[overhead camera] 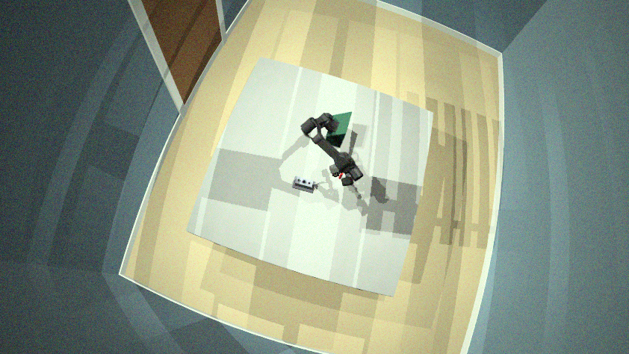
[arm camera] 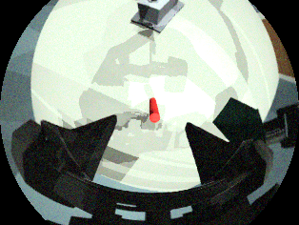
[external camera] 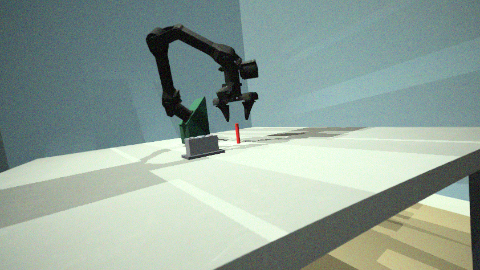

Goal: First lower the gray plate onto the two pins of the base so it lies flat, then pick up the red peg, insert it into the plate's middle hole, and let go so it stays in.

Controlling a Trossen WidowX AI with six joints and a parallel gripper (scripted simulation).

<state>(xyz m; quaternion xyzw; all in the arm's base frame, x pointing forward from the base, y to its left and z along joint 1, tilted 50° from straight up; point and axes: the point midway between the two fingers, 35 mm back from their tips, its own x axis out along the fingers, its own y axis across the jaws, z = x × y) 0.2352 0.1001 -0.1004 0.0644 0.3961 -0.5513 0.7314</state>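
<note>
Right now the red peg is 5 cm below my gripper tip. Round my gripper tip: gray plate 18 cm to the right, 12 cm ahead, 4 cm below; then base 18 cm to the right, 12 cm ahead, 8 cm below.
</note>
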